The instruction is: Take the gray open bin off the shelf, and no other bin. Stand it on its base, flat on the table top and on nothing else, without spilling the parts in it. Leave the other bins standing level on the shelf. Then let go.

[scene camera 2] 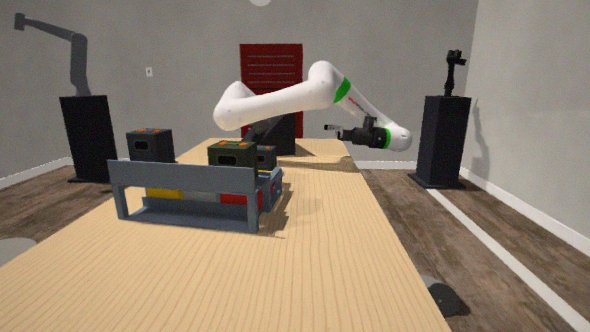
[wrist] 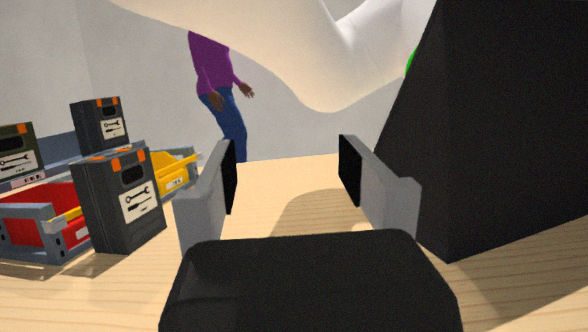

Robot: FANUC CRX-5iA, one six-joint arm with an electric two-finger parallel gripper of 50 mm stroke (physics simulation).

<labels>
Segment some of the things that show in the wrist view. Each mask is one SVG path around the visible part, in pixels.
My gripper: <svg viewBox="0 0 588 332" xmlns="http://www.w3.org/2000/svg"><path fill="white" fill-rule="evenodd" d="M455 294L415 241L422 186L412 177L398 178L355 134L339 134L338 176L355 207L361 207L374 230L220 240L226 215L231 215L238 184L234 139L218 140L193 189L178 190L171 201L182 261L160 316L158 332L464 332Z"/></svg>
A yellow bin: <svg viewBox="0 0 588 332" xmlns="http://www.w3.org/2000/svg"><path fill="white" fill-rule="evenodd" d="M185 165L160 176L163 177L161 179L158 179L159 177L156 178L160 197L189 181ZM150 153L154 172L178 162L177 159L167 152Z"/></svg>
A dark gray case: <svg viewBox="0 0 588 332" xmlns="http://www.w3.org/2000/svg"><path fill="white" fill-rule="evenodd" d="M149 147L114 150L69 165L95 253L130 255L167 228Z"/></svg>
</labels>
